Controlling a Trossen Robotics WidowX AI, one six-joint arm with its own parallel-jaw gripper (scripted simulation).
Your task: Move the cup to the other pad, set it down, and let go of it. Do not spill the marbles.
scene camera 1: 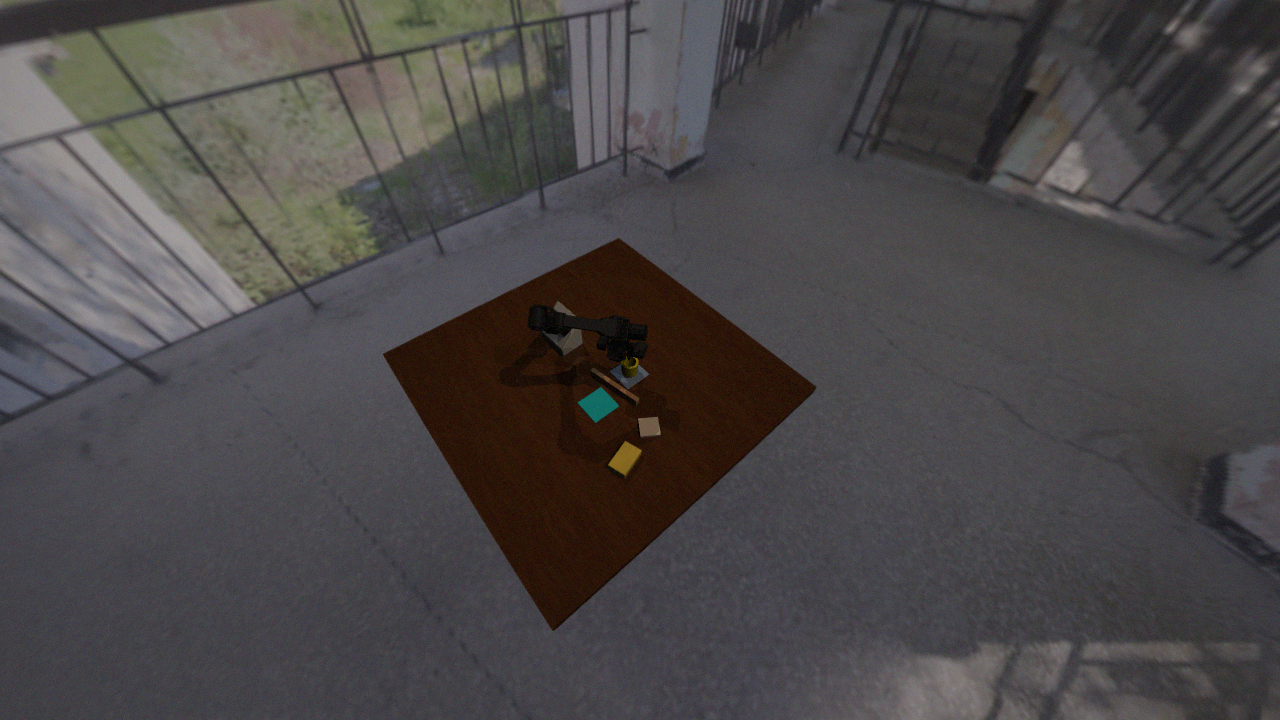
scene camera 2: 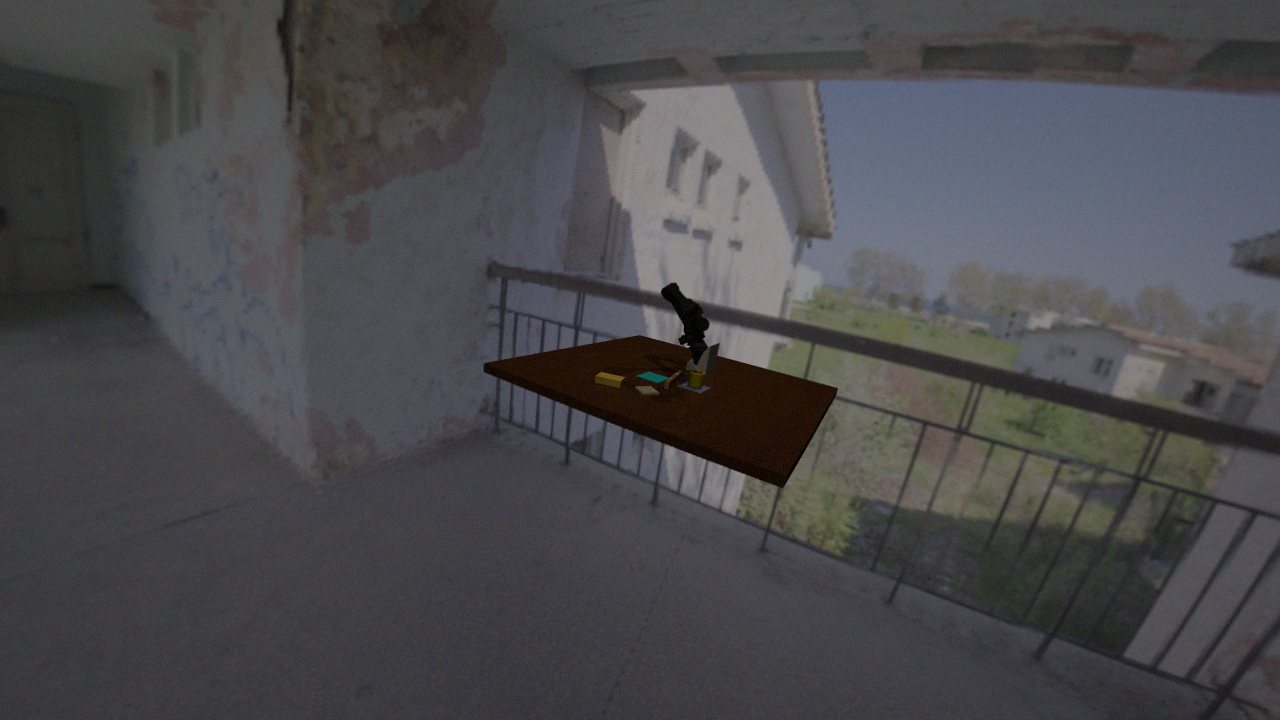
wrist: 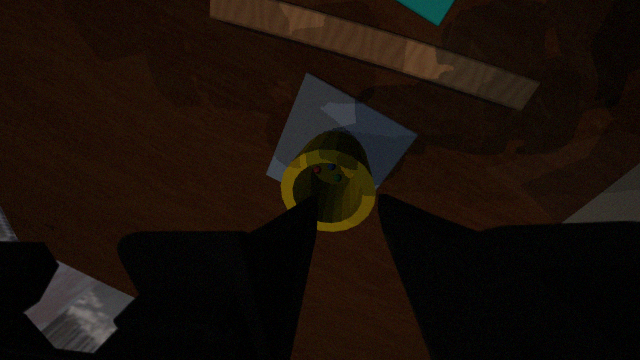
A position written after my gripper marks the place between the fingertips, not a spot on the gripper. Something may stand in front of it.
In view: my gripper [scene camera 1: 624,358], a teal pad [scene camera 1: 598,404] and a wooden bar [wrist: 361,43].
My gripper is seen too in the wrist view [wrist: 347,203].
